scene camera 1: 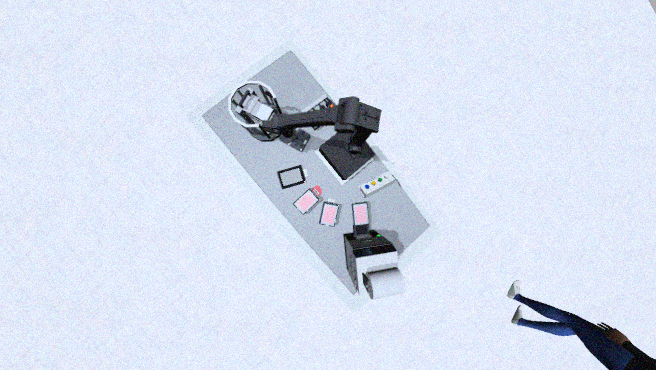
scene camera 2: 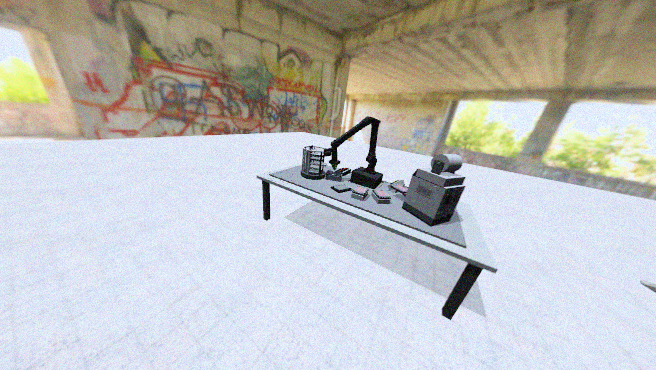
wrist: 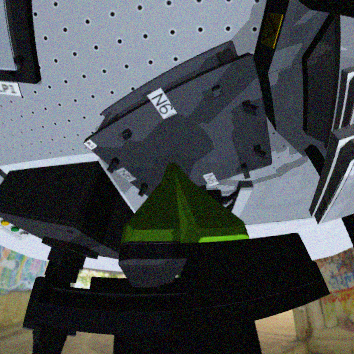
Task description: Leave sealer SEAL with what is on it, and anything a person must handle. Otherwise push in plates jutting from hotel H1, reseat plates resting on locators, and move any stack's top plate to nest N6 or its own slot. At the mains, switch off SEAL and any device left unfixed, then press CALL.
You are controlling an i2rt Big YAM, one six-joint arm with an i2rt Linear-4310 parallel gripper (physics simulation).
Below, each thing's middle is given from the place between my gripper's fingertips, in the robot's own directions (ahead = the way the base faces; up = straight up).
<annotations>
Right now my hand is 50 mm short of the round plate hotel point(scene camera 1: 244, 97), 210 mm to the left of it and 50 mm below it. The rest, counted from my hand: white roll point(scene camera 1: 387, 282): 170 mm ahead, 850 mm to the left, 300 mm above; lid park LP1 point(wrist: 28, 72): 170 mm ahead, 160 mm to the left, 80 mm below.
</annotations>
